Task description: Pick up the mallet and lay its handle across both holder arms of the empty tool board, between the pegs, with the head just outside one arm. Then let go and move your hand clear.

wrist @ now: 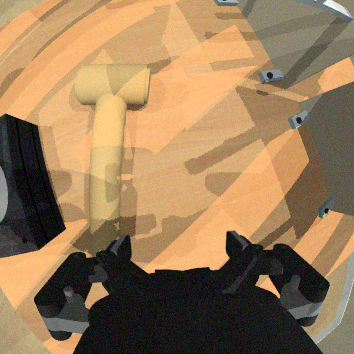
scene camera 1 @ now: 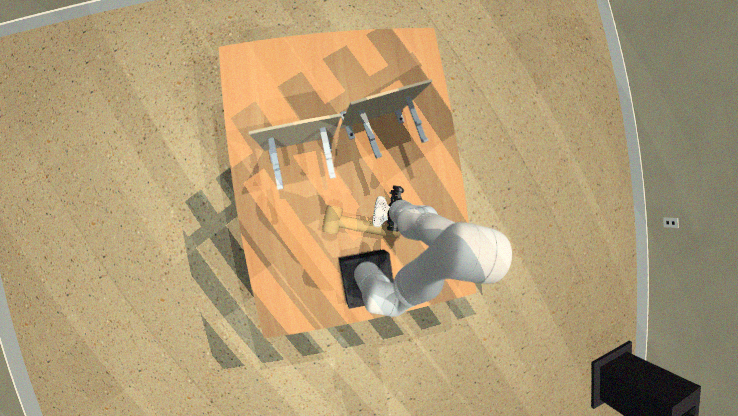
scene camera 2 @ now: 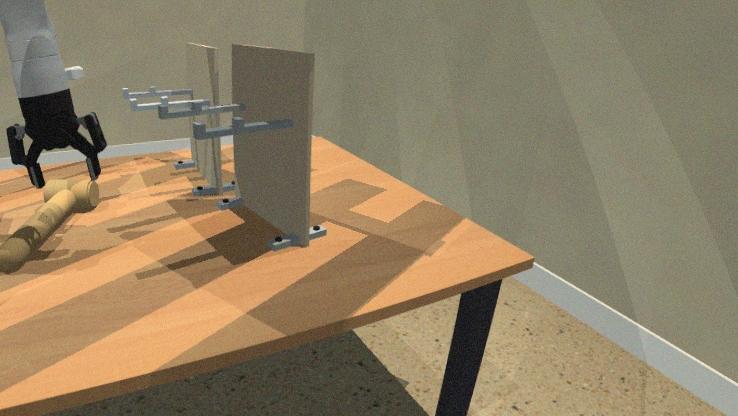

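Pixels of known places: gripper, fingertip midpoint: (wrist: 178, 243) (scene camera 2: 68, 183); arm's base at its link origin: (scene camera 1: 366, 274).
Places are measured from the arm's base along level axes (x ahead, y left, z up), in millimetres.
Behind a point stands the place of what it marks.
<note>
The tan wooden mallet (scene camera 1: 331, 220) @[x 213, y 79, z -26 mm] (scene camera 2: 54, 209) @[x 183, y -30, z -44 mm] (wrist: 107, 150) @[x 180, y -17, z -38 mm] lies on the table, its head away from my gripper's side and its handle end partly hidden under my hand in the wrist view. My gripper (scene camera 1: 394, 208) @[x 221, y -125, z 32 mm] (scene camera 2: 66, 179) @[x 221, y -125, z 32 mm] (wrist: 178, 243) @[x 221, y -125, z 32 mm] is open and empty, pointing down above the table, near the handle end and offset towards the boards. Two upright tool boards stand side by side, the left board (scene camera 1: 299, 135) @[x 512, y 129, z 64 mm] (scene camera 2: 198, 67) @[x 512, y 141, z 176 mm] and the right board (scene camera 1: 390, 98) @[x 557, y -166, z 165 mm] (scene camera 2: 273, 165) @[x 560, y -186, z 33 mm] (wrist: 332, 140) @[x 550, y -117, z -34 mm]. Each has two pegged holder arms, and no tool shows on either.
The boards' feet are bolted to the wooden table (scene camera 1: 289, 315) @[x -113, y 317, z -86 mm] (scene camera 2: 454, 232) @[x 857, y -362, z -86 mm]. My black base plate (scene camera 1: 345, 279) @[x 0, y 79, z -1 mm] (wrist: 30, 185) @[x 61, y -17, z -31 mm] is near the mallet, on the side away from the boards. The holder arms jut out towards the mallet's side. A black object (scene camera 1: 646, 382) stands off the table.
</note>
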